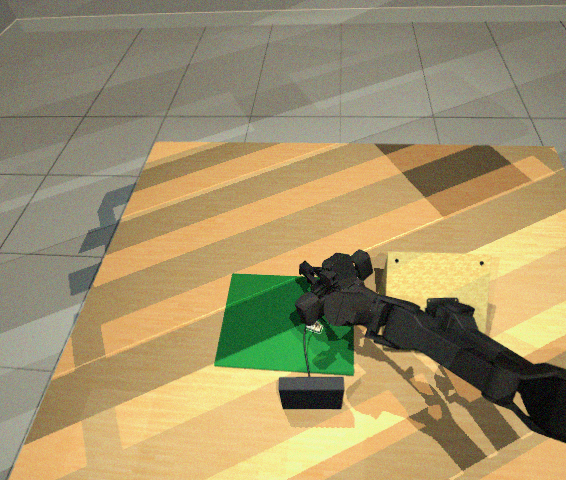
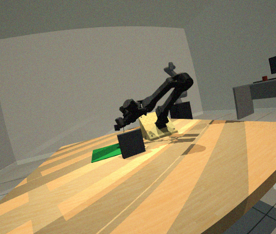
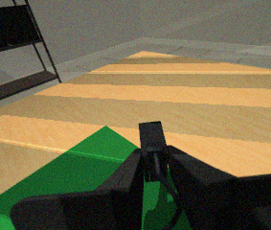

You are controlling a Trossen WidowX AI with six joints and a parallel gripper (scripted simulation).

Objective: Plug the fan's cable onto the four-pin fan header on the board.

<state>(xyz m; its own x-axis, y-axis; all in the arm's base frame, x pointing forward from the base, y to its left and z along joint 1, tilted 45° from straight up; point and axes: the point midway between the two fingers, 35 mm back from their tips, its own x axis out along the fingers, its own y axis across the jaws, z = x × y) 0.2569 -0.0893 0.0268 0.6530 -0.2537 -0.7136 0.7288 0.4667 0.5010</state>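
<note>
The green board is 5 cm ahead of my gripper tip, 5 cm to the left of it and 14 cm below it. Also, from my gripper tip: dark plug: 1 cm to the right, 1 cm below; black fan: 23 cm to the left, 7 cm below.
</note>
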